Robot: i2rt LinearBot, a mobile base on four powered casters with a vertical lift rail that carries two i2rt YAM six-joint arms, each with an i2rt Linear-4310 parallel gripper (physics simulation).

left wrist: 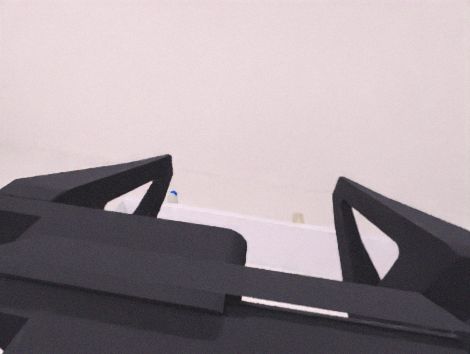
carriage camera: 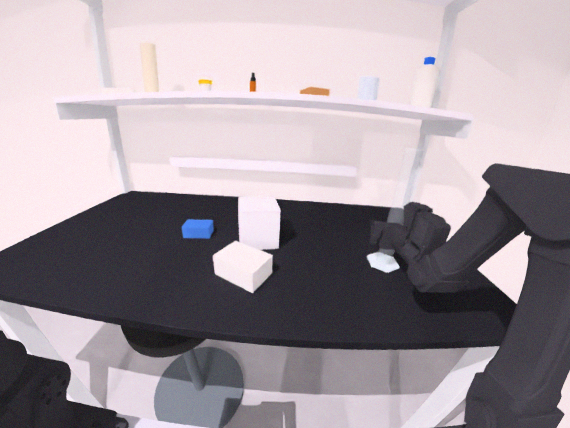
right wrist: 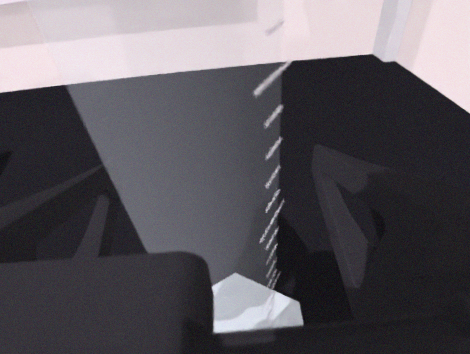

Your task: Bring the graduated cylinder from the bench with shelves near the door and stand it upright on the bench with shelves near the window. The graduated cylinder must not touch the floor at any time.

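The graduated cylinder, clear with white marks and a pale hexagonal base, stands upright on the black bench at the right. My right gripper is open, low over the bench. Its fingers stand apart on either side of the cylinder's lower tube, above the base; in the right wrist view the tube fills much of the gap between them. My left gripper is open and empty, facing the pale wall. In the carriage camera view part of the left arm shows at the lower left.
A white box, a cream box and a blue block are on the bench. The shelf above holds bottles and small containers. A stool stands under the bench. A shelf post rises behind the cylinder.
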